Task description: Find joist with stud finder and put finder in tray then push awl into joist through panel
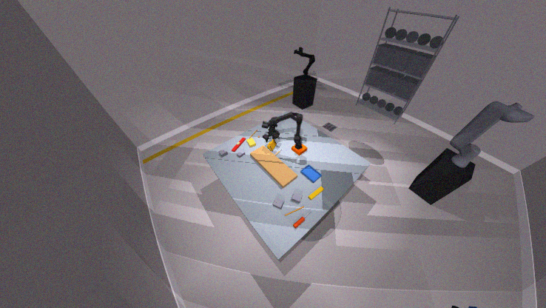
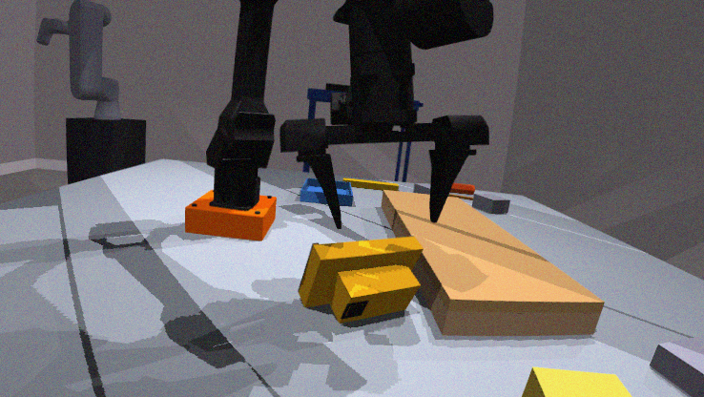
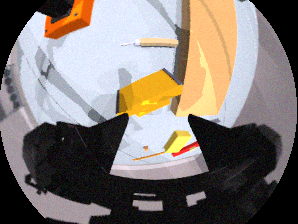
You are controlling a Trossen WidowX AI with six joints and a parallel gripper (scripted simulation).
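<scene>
My gripper tip is 7 cm above the yellow stud finder, 2 cm past it and 1 cm to the left of it. Round my gripper tip: awl 12 cm to the left, 9 cm below, 3 cm behind; green square light 8 cm below, 3 cm to the right, 2 cm behind; yellow block 18 cm to the right, 14 cm ahead, 8 cm below.
</scene>
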